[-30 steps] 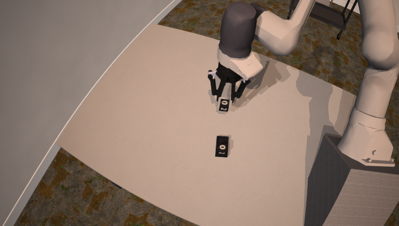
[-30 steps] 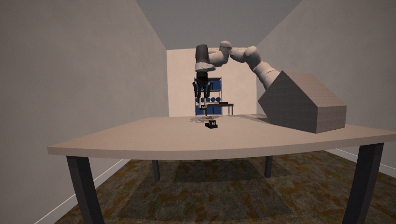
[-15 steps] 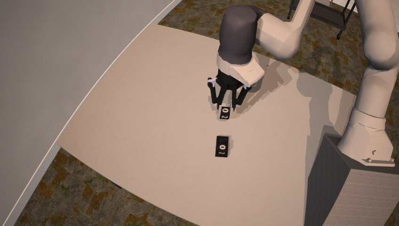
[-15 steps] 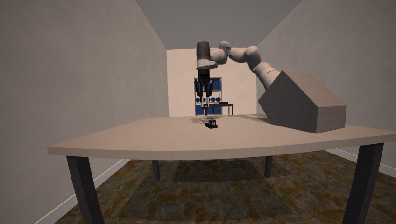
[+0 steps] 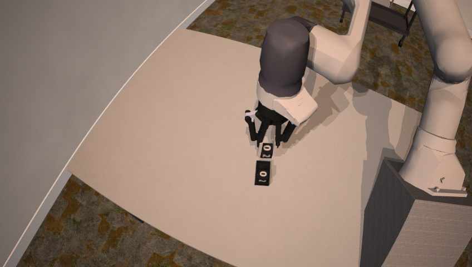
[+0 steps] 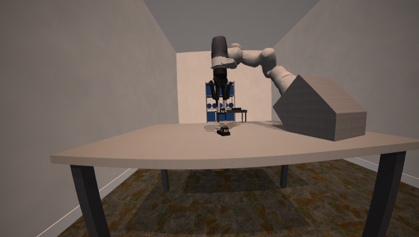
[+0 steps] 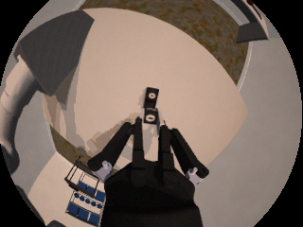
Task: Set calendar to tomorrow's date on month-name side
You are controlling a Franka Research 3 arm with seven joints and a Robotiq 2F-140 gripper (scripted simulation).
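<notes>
Right now the tray is 20 mm to the left of my hand and 140 mm below it.
</notes>
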